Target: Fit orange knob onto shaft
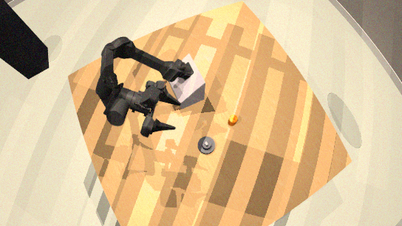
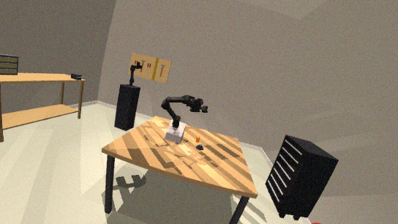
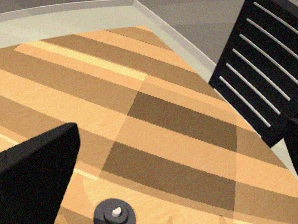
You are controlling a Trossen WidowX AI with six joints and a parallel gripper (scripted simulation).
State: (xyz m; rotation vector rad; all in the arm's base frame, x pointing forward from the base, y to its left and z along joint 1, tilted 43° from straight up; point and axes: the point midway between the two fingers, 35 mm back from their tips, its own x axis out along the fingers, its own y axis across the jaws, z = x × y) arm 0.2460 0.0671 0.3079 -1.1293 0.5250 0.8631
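Right now my gripper tip is 26 cm to the right of the orange knob and 37 cm above it. Round my gripper tip: dark round pedestal 6 cm ahead, 9 cm to the left, 39 cm below.
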